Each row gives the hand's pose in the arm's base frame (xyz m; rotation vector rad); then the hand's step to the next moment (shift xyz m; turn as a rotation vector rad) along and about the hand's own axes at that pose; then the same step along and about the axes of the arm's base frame.
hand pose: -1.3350 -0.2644 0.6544 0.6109 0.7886 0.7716
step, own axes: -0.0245 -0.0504 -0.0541 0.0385 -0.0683 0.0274
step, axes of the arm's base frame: -0.0361 -0.0379 -0.0577 0.0654 -0.0142 -0.0492
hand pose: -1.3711 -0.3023 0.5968 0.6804 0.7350 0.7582
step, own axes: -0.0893 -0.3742 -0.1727 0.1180 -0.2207 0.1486
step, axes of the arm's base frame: -0.0479 -0.2282 -0.3513 0.2550 -0.0672 -0.1231
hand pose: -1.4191 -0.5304 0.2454 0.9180 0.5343 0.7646
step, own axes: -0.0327 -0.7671 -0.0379 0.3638 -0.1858 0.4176
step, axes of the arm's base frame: 0.2233 -0.2999 -0.6717 0.5838 0.0023 0.0221
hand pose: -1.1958 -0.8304 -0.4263 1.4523 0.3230 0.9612
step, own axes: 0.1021 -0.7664 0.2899 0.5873 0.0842 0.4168
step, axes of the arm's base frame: 0.5386 -0.0039 -0.6259 0.6237 0.1188 0.3502
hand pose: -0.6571 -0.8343 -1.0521 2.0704 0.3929 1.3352
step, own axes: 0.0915 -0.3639 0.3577 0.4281 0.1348 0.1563
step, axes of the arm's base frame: 0.3918 0.2005 -0.2740 0.3164 0.0826 0.3449
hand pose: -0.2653 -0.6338 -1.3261 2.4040 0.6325 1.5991
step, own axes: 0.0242 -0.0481 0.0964 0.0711 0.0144 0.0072
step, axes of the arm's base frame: 0.0841 0.0613 -0.0369 0.0335 0.0194 0.0618
